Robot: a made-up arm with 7 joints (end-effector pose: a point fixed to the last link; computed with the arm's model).
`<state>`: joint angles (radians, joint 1 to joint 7).
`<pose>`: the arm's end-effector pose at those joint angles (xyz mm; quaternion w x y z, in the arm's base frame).
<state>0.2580 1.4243 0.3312 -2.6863 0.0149 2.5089 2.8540</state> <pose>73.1 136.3 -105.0 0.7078 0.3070 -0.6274 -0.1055</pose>
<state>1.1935 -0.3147 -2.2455 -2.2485 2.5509 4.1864 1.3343</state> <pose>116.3 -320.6 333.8 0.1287 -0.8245 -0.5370 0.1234</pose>
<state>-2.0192 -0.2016 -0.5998 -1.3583 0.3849 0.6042 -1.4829</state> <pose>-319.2 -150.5 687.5 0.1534 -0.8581 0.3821 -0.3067</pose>
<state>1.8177 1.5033 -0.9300 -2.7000 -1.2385 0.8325 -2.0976</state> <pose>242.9 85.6 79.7 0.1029 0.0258 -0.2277 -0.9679</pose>
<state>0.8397 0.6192 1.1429 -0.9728 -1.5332 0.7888 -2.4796</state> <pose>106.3 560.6 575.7 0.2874 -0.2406 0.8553 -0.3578</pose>
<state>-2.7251 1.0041 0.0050 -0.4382 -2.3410 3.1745 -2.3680</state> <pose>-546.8 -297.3 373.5 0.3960 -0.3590 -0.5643 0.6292</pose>
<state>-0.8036 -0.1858 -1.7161 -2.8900 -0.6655 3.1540 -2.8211</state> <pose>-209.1 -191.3 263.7 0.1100 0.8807 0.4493 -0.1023</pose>
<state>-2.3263 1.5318 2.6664 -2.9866 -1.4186 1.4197 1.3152</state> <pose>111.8 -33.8 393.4 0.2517 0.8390 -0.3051 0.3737</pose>
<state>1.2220 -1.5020 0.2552 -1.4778 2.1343 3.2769 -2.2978</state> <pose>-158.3 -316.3 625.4 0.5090 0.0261 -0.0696 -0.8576</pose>
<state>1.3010 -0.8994 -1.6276 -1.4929 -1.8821 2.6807 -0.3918</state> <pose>333.5 -390.5 487.7 0.5461 0.7448 0.2578 0.2840</pose>
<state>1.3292 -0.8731 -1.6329 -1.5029 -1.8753 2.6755 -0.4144</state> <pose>347.4 -373.5 491.5 0.5485 0.7362 0.2834 0.2772</pose>
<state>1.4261 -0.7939 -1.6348 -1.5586 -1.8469 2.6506 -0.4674</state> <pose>391.8 -305.2 499.8 0.5439 0.7069 0.3647 0.2674</pose>
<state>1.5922 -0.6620 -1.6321 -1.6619 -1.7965 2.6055 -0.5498</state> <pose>442.2 -176.4 503.9 0.5324 0.6412 0.4938 0.2481</pose>
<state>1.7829 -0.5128 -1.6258 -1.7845 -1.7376 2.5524 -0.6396</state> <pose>457.3 -24.3 494.0 0.5197 0.5434 0.6227 0.2165</pose>
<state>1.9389 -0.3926 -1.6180 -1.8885 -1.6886 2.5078 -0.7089</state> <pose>436.9 93.0 475.2 0.5111 0.4490 0.7096 0.1831</pose>
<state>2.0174 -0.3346 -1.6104 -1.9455 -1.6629 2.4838 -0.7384</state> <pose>416.1 147.7 461.6 0.5059 0.3990 0.7468 0.1650</pose>
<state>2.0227 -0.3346 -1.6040 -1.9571 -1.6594 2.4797 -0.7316</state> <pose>412.9 153.0 458.8 0.5012 0.3979 0.7502 0.1664</pose>
